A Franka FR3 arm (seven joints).
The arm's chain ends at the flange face. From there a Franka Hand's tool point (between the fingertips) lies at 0.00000 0.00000 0.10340 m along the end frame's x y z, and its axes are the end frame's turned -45 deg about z.
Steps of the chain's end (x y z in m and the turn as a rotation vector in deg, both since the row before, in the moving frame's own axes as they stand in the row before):
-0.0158, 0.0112, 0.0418, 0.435, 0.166, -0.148
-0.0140, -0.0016, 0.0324, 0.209, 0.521, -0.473
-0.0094, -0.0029, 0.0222, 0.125, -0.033, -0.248
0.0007, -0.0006, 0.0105, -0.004, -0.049, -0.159
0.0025, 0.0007, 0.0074, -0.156, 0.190, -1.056
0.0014, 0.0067, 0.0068, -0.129, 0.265, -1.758
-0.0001, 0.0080, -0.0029, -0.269, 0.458, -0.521
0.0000, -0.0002, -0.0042, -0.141, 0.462, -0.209
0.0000, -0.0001, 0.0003, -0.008, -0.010, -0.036
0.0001, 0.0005, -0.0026, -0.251, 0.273, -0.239
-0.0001, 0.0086, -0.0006, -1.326, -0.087, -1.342
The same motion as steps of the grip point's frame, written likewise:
-0.0183, -0.0036, 0.0418, 0.190, 0.425, -0.148
-0.0078, -0.0106, 0.0324, -0.221, 0.516, -0.473
-0.0045, -0.0089, 0.0222, 0.112, 0.065, -0.248
0.0009, 0.0000, 0.0105, 0.032, -0.037, -0.159
0.0013, 0.0027, 0.0074, -0.245, 0.024, -1.056
-0.0036, 0.0062, 0.0068, -0.279, 0.096, -1.758
-0.0055, 0.0065, -0.0029, -0.514, 0.134, -0.521
0.0006, 0.0006, -0.0042, -0.426, 0.227, -0.209
0.0000, -0.0001, 0.0003, 0.001, -0.013, -0.036
-0.0003, 0.0011, -0.0026, -0.371, 0.016, -0.239
-0.0079, 0.0076, -0.0006, -0.876, -0.999, -1.342

